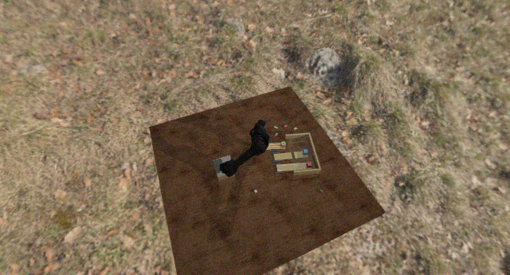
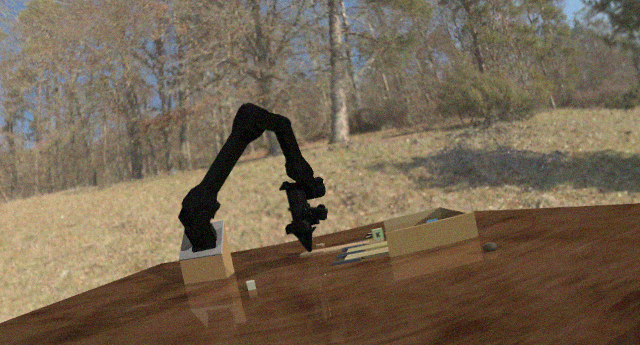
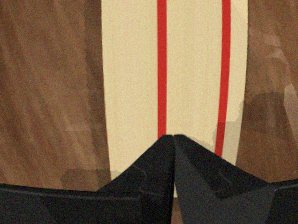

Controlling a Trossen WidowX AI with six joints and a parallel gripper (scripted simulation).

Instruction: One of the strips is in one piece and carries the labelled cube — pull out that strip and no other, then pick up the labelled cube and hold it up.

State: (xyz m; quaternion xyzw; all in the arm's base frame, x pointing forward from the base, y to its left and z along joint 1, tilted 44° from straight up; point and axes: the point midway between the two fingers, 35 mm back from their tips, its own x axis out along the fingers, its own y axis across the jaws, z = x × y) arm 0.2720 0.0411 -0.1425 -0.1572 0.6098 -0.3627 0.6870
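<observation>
My gripper tip is 20 cm short of the green labelled cube, 7 cm to the left of it and 2 cm below it. From my gripper tip the other things lie so: green-patterned strip: 16 cm to the right, 15 cm ahead; pebble: 50 cm to the right, 26 cm ahead; white block: 33 cm to the right, 14 cm behind.
</observation>
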